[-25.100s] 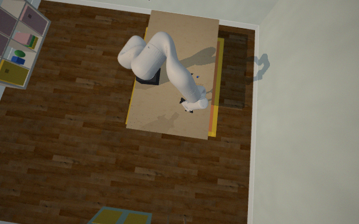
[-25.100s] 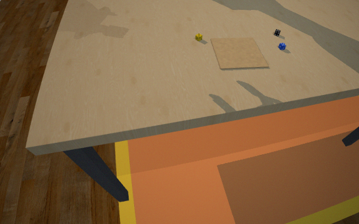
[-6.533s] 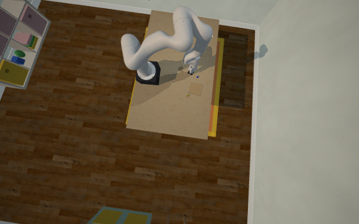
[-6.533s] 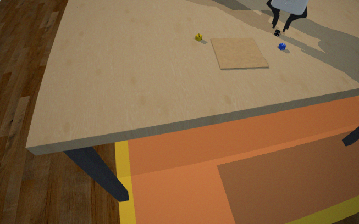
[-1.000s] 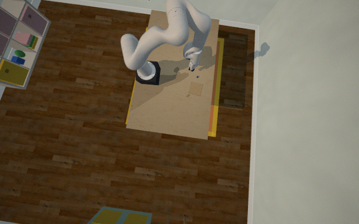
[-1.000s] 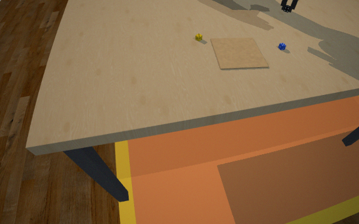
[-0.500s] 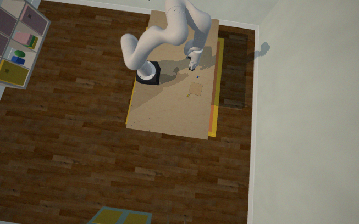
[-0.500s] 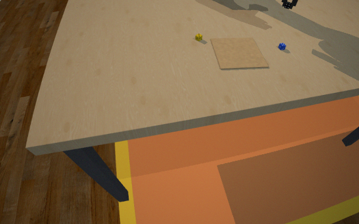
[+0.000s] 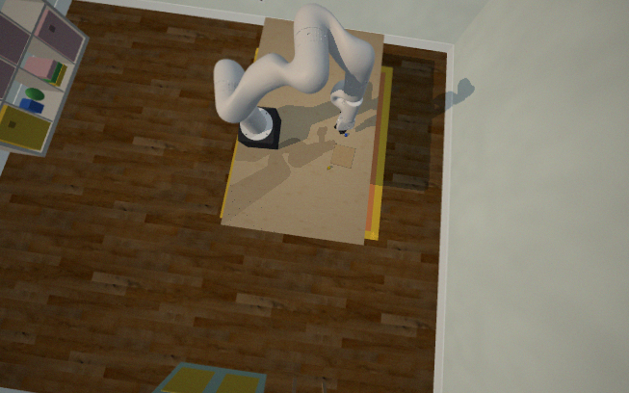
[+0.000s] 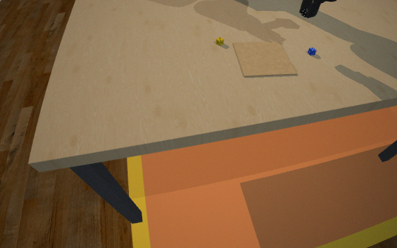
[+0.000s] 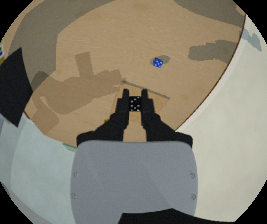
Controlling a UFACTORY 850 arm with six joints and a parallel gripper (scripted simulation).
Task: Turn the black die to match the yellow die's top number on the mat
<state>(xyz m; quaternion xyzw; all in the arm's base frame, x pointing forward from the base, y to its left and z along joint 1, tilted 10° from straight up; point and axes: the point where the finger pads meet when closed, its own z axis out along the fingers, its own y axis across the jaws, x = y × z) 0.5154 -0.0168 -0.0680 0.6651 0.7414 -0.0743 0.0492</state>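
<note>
My hand is 2 cm short of the tan mat, 12 cm to the left of it and 12 cm above it. Also, from my hand: blue die 4 cm ahead, 2 cm to the left, 11 cm below; then black die 1 cm to the right, 1 cm below; then yellow die 8 cm behind, 21 cm to the right, 11 cm below.
</note>
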